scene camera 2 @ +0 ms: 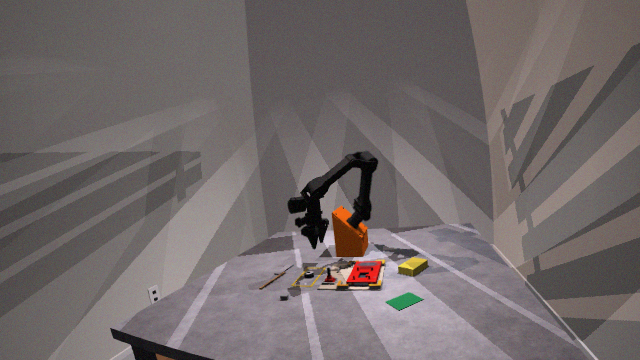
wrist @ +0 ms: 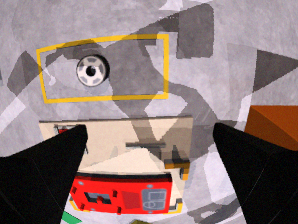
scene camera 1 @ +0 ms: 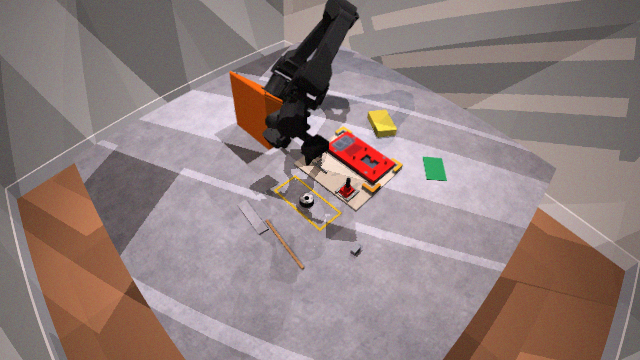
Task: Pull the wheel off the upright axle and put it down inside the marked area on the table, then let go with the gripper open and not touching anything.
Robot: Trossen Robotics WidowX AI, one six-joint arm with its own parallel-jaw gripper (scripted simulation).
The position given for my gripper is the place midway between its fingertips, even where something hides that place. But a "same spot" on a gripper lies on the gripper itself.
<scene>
my gripper: scene camera 2; wrist 151,130; scene camera 1
same spot on my gripper: (scene camera 1: 313,146) = (scene camera 2: 305,227)
</scene>
